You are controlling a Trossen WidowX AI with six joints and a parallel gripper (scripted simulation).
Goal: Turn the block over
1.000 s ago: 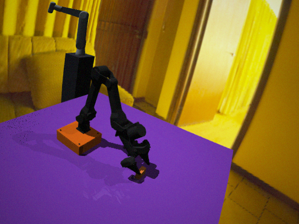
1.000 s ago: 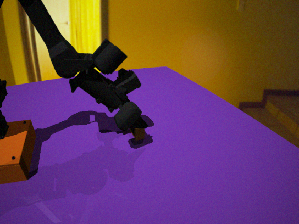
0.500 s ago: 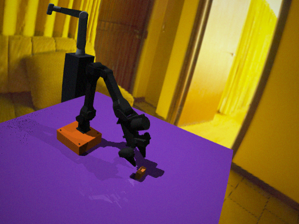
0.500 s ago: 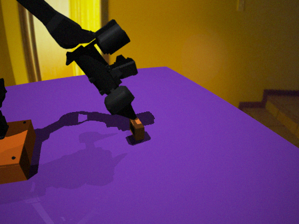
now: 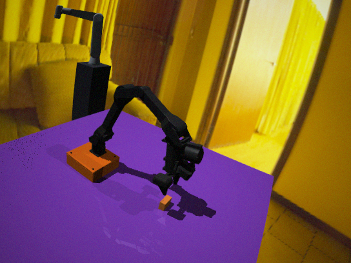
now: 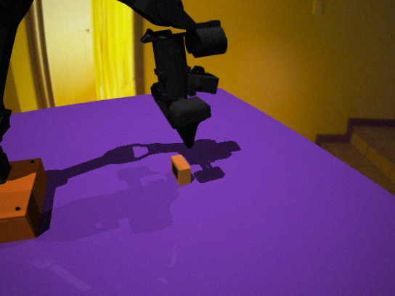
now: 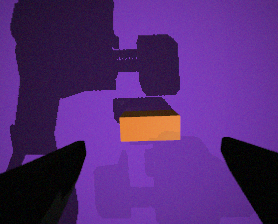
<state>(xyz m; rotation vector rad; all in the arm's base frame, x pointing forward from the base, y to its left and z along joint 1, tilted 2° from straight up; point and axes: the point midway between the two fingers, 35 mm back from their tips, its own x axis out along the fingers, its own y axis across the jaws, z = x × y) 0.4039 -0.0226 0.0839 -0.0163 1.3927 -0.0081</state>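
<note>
Now: the orange block 80 mm below my gripper tip and 10 mm behind it.
</note>
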